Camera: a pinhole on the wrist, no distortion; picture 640 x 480 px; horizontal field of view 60.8 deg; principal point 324.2 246.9 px. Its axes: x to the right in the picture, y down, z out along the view. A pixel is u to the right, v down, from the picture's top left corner.
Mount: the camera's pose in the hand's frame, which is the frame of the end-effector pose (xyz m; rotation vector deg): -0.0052 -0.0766 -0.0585 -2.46 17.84 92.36
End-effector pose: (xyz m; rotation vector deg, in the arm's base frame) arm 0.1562 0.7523 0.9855 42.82 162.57 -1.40
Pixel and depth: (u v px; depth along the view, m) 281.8 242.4 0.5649
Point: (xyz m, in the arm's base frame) 0.1765 0.7713 0.4844
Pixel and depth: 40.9 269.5 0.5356
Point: 0.0790 0.5570 0.4521
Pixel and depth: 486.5 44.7 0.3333
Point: 0.1085 0.9031 0.7418
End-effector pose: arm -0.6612 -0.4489 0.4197 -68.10 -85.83 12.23
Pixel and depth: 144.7 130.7 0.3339
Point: -0.9228 -0.2768 0.4840
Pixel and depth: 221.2 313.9 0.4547
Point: -1.0248 -0.2739 0.3395
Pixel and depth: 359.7 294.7 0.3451
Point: -0.8709 -0.2974 0.3265
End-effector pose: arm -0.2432 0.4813 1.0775 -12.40 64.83 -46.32
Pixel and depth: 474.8 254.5 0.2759
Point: -0.0446 0.4582 1.1074
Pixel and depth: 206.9 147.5 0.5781
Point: 0.2023 0.1830 1.1894
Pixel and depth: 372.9 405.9 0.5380
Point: 0.1950 0.4814 1.2943
